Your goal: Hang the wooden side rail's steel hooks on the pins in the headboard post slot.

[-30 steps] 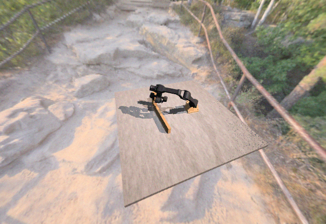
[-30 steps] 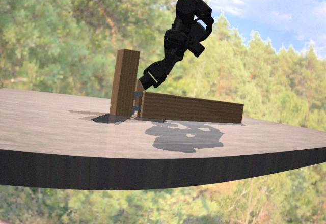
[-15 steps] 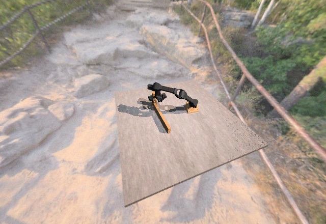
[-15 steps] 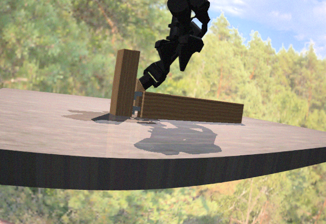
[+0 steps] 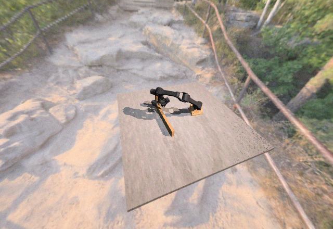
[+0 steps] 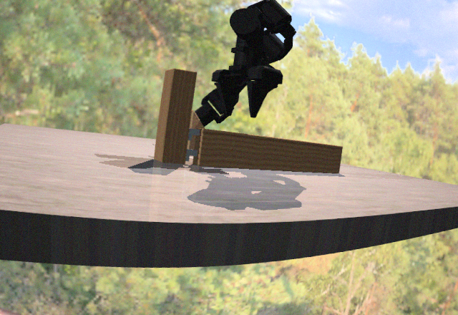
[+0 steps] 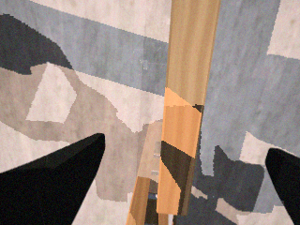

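The headboard post lies 10 mm behind my gripper tip, 140 mm to the right of it and 30 mm below it.
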